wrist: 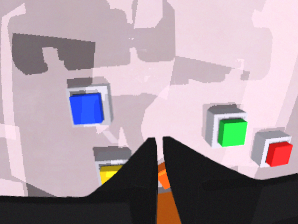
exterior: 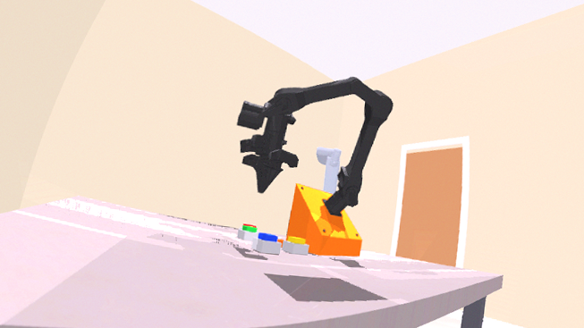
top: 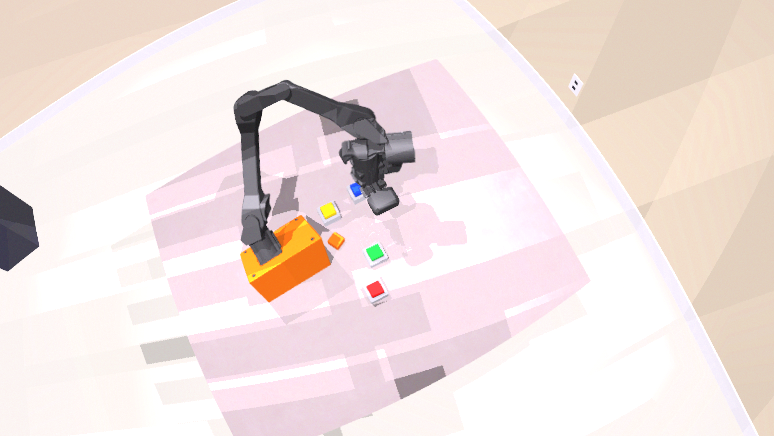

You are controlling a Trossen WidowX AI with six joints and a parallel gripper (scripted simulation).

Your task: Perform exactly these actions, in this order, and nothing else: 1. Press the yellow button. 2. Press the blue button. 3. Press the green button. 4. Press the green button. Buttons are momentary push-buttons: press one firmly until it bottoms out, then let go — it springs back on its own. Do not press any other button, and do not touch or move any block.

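My gripper tip is 10 cm to the left of the green button, 10 cm above it and 6 cm past it. From my gripper tip the other things lie so: blue button (10 cm below, 7 cm to the left, 1 cm ahead); yellow button (10 cm below, 9 cm behind, 6 cm to the left); small orange block (12 cm below, 12 cm behind, 1 cm to the right).
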